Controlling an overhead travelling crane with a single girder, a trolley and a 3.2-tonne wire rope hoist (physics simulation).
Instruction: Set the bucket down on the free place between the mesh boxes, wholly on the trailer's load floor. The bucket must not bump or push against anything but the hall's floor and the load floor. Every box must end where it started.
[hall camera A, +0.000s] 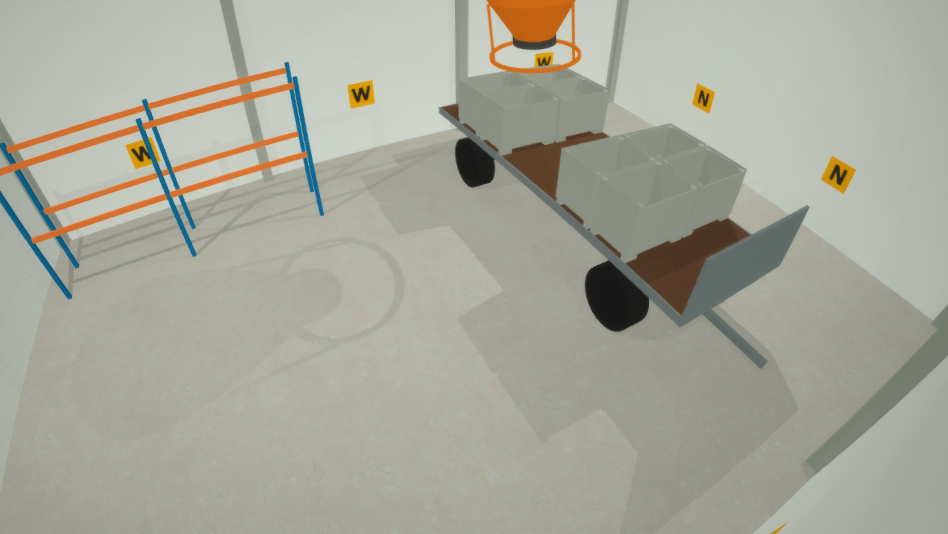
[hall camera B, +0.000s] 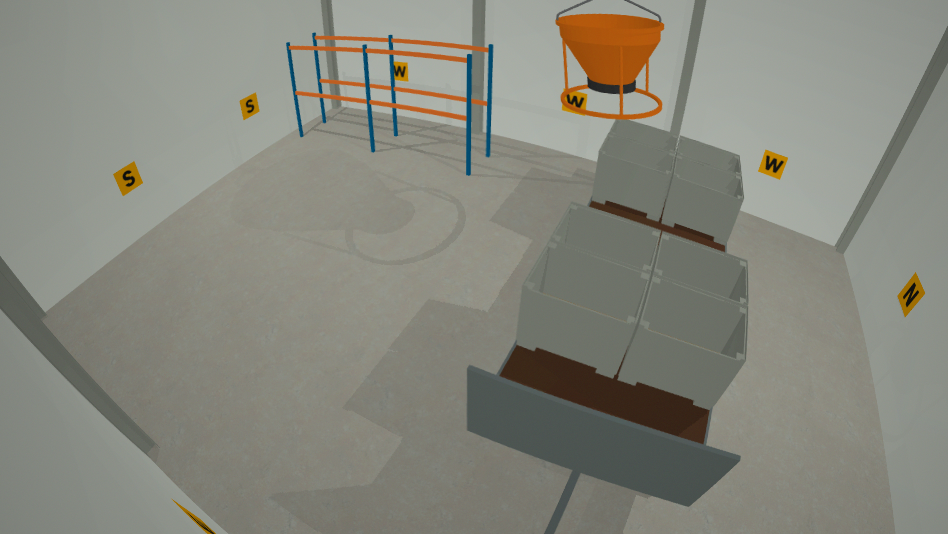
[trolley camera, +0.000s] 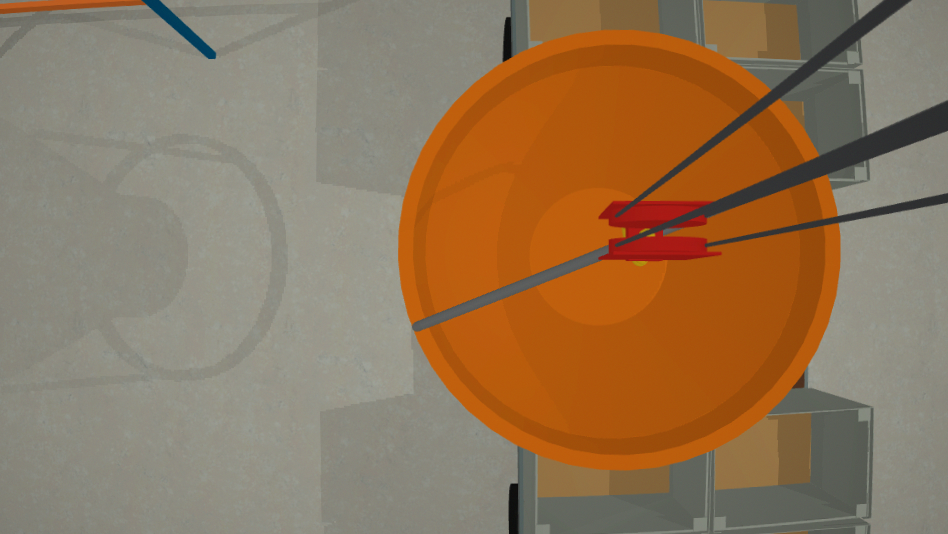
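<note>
The orange bucket (hall camera A: 534, 18) (hall camera B: 609, 53) (trolley camera: 497, 398) hangs upright in the air, higher than the mesh boxes. My hook, under the red block (trolley camera: 653, 230), is shut on the bucket's grey bail. Grey mesh boxes stand on the trailer in a front group (hall camera A: 616, 218) (hall camera B: 577, 318) and a rear group (hall camera A: 524, 122) (hall camera B: 633, 175). Brown load floor (hall camera A: 537, 165) (hall camera B: 689, 235) shows between the groups. In the trolley view the bucket hides most of this gap and overlaps the nearest boxes of both groups. The hook does not show in the hall views.
The trailer's grey headboard (hall camera A: 749, 265) (hall camera B: 597, 431) stands at its front end, with the drawbar (hall camera A: 736, 338) beyond. A blue and orange rack (hall camera A: 167, 189) (hall camera B: 469, 112) stands near the west wall. The bucket's shadow lies on the floor between rack and trailer.
</note>
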